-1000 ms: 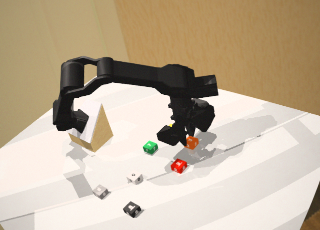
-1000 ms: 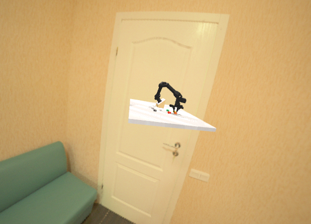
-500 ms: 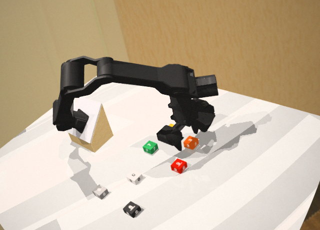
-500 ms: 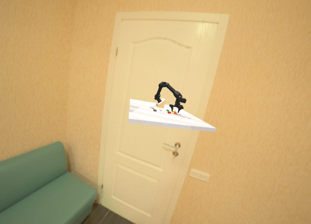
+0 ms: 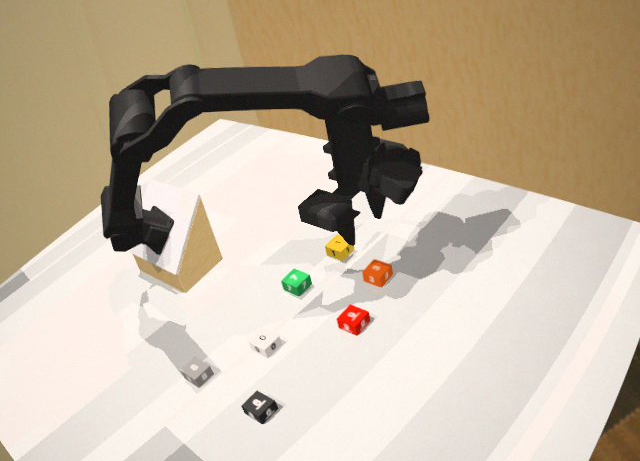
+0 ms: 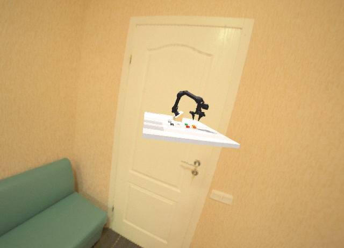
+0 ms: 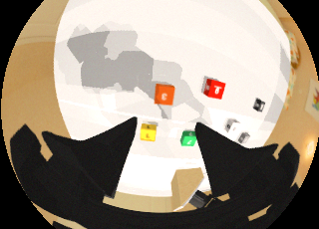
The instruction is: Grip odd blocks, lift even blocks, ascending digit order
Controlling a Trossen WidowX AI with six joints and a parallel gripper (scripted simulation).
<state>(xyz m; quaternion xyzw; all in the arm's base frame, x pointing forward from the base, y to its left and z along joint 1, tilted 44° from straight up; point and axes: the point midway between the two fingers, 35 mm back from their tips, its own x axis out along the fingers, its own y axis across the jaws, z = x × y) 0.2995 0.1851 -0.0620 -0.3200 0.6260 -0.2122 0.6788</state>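
Right now the black block is 50 mm ahead of my gripper tip, 280 mm to the right of it and 80 mm below it. The rest, counted from my gripper tip: yellow block: 80 mm behind, 20 mm to the left, 80 mm below; orange block: 10 mm ahead, 80 mm below; red block: 40 mm ahead, 90 mm to the right, 80 mm below.
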